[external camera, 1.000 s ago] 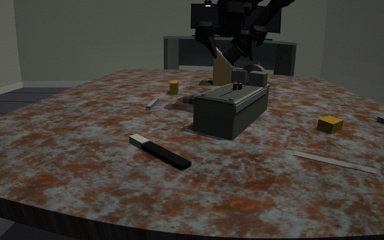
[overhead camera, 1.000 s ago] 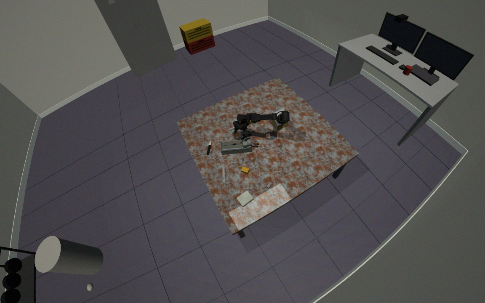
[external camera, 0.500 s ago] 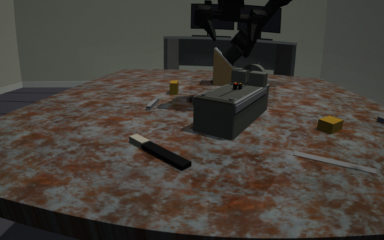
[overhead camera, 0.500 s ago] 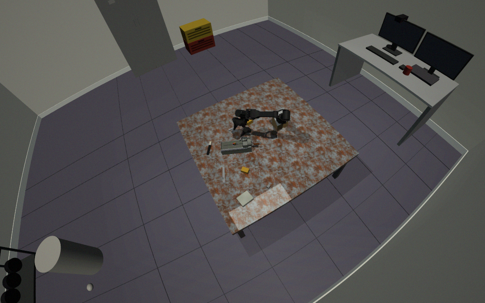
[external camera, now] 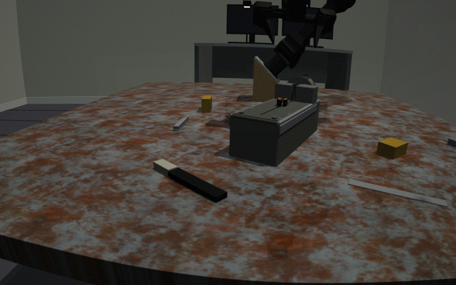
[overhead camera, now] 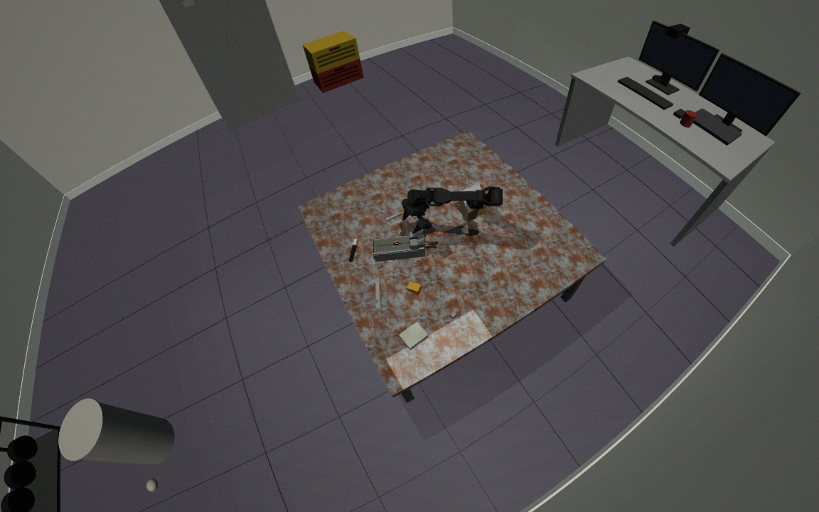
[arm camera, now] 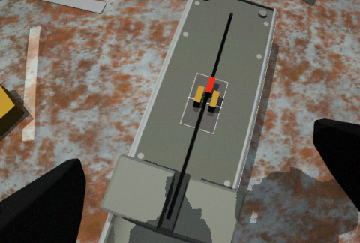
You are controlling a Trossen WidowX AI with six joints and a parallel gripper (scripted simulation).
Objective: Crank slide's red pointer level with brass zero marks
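Now: the brown crank handle 14 cm below my gripper tip, 9 cm behind it and 7 cm to the left of it. The rest, counted from my gripper tip: red pointer: 12 cm below, 7 cm ahead, 4 cm to the right; small grey bar: 25 cm to the right, 19 cm below, 5 cm behind; grey strip: 28 cm ahead, 20 cm below, 11 cm to the left.
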